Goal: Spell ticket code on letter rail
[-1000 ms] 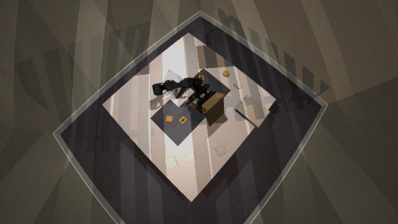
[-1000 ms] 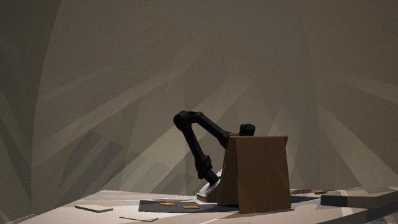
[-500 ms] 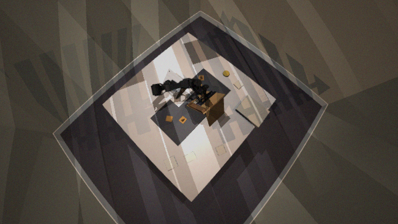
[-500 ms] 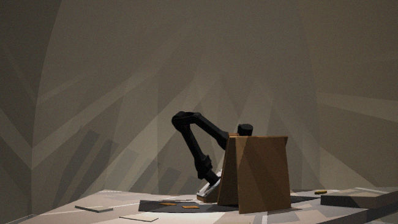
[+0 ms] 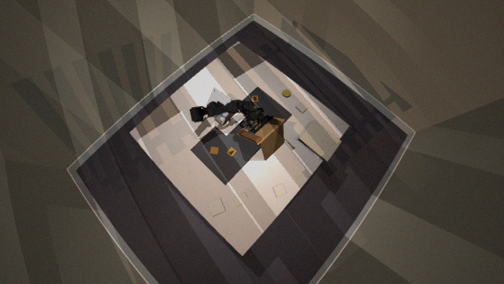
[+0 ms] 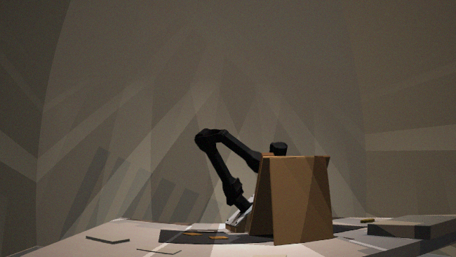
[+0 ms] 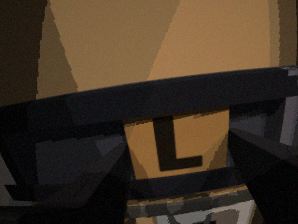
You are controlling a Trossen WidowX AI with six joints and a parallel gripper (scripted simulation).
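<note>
My gripper tip is now 6 cm past the white ticket, 1 cm to the left of it and 8 cm above it. Round my gripper tip: yellow object (2 cm behind, 45 cm to the left, 15 cm below); then letter tile (right at my gripper tip); then dark mat (14 cm behind, 4 cm to the right, 16 cm below).
</note>
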